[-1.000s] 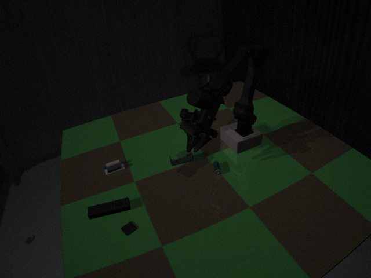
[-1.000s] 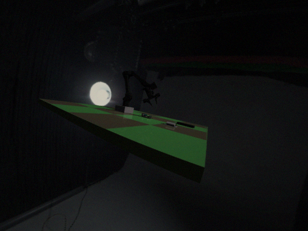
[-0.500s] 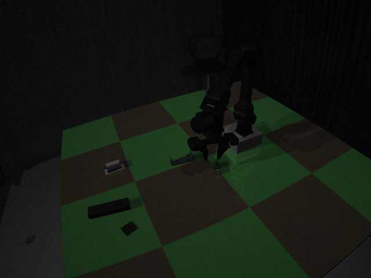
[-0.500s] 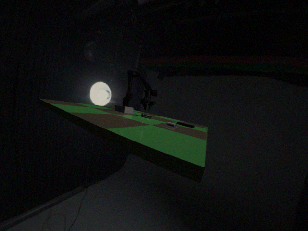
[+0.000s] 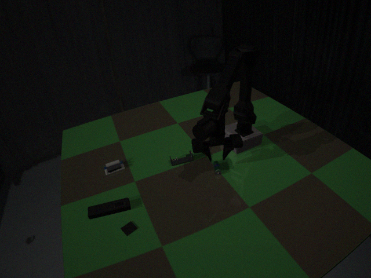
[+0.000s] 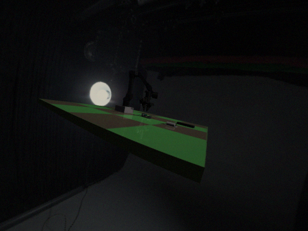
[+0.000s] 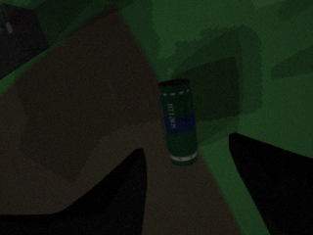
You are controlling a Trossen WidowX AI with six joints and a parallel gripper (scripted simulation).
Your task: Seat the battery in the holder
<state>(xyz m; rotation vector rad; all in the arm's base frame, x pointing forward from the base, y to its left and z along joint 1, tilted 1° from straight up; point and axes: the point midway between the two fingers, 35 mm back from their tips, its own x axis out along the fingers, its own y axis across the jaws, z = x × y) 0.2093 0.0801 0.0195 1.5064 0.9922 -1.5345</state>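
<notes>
The battery lies 40 mm below my gripper tip. From my gripper tip the other things lie so: dark bar (450 mm ahead, 40 mm below, 30 mm to the right); then dark square piece (410 mm ahead, 80 mm to the left, 50 mm below).
</notes>
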